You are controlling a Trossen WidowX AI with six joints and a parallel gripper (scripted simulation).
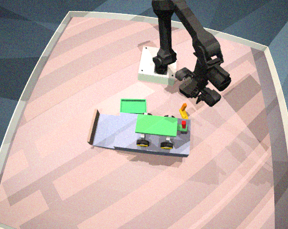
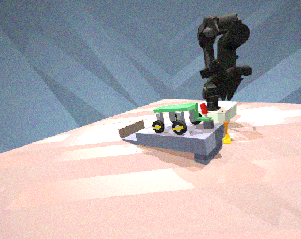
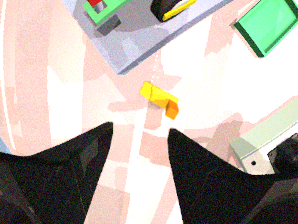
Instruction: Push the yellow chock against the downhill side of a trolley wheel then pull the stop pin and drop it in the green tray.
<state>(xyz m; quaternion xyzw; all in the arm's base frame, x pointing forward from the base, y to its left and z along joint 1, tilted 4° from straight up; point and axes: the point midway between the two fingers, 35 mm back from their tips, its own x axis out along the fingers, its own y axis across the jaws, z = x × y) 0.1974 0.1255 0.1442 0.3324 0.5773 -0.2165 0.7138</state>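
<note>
The chock is 1 cm behind my gripper tip and 14 cm below it. The rest, counted from my gripper tip: trolley (12 cm ahead, 13 cm to the right, 5 cm below); then red-headed stop pin (11 cm ahead, 3 cm to the right, 3 cm below); then pale blue ramp (12 cm ahead, 14 cm to the right, 11 cm below).
</note>
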